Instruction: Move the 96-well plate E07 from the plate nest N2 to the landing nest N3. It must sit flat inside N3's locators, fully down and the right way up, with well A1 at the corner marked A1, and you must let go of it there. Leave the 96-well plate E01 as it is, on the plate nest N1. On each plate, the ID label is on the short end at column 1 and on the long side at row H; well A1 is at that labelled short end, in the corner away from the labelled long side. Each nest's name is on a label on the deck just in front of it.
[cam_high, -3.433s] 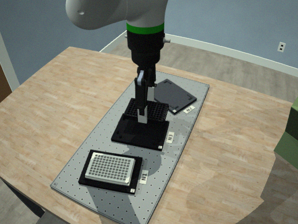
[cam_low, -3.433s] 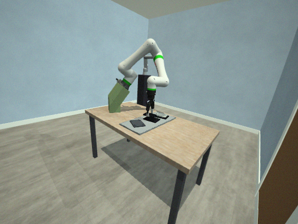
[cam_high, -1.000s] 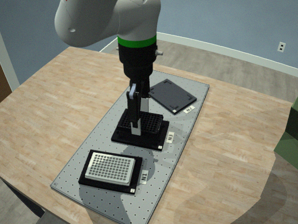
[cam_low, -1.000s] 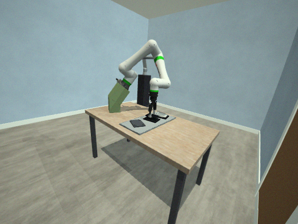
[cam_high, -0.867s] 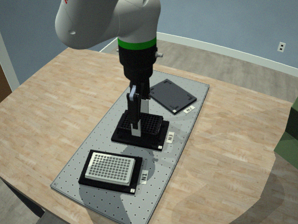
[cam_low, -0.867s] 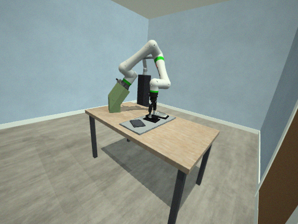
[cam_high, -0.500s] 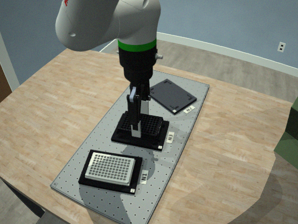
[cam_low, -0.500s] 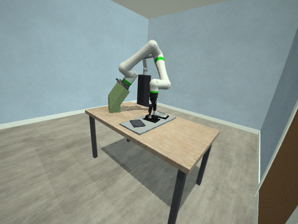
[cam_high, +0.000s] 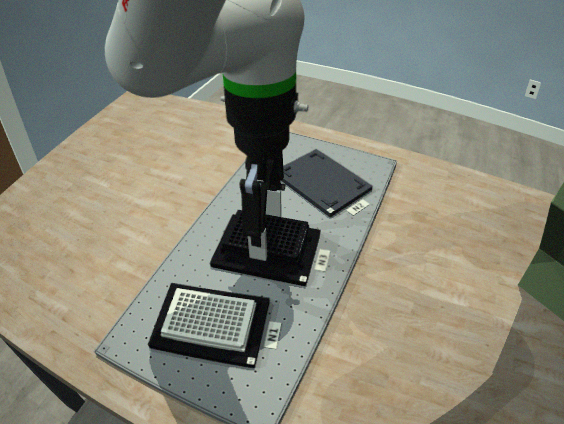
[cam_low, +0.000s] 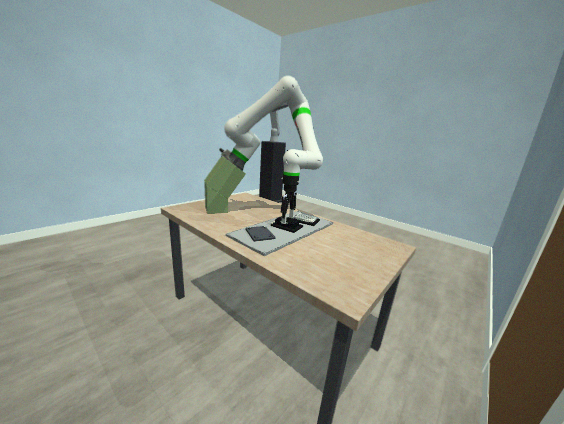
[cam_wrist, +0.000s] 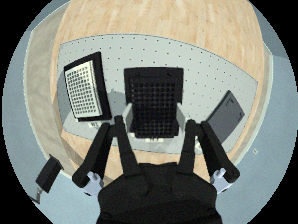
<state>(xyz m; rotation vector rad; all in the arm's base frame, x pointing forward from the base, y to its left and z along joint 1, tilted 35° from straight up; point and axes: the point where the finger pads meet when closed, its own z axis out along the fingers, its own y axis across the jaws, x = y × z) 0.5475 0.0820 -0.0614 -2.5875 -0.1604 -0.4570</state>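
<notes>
Right now my hand is 20 mm above the black 96-well plate E07. The rest, counted from my hand: label N3: 90 mm behind, 60 mm below, 20 mm to the right; then black landing nest N3: 50 mm below; then white plate E01: 170 mm to the left, 40 mm below, 10 mm ahead.
</notes>
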